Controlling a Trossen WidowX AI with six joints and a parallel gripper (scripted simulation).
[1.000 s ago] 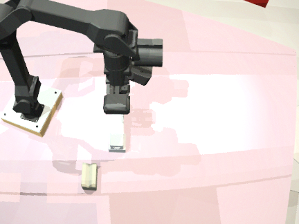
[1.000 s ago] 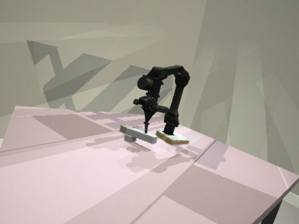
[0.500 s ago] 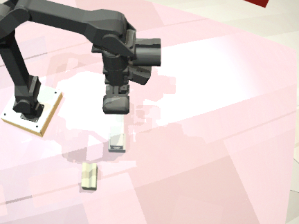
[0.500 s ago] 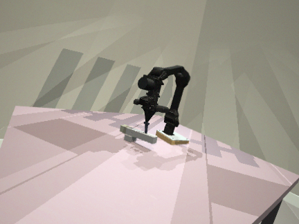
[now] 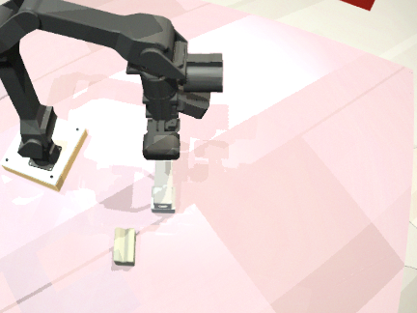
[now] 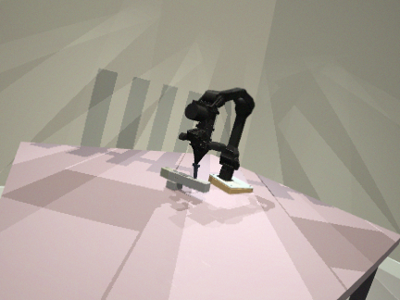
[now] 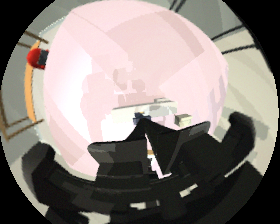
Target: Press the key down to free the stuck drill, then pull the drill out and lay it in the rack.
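My gripper tip is now 3 cm above the dark blue key. Round my gripper tip: housing block: 3 cm to the right, 9 cm below.
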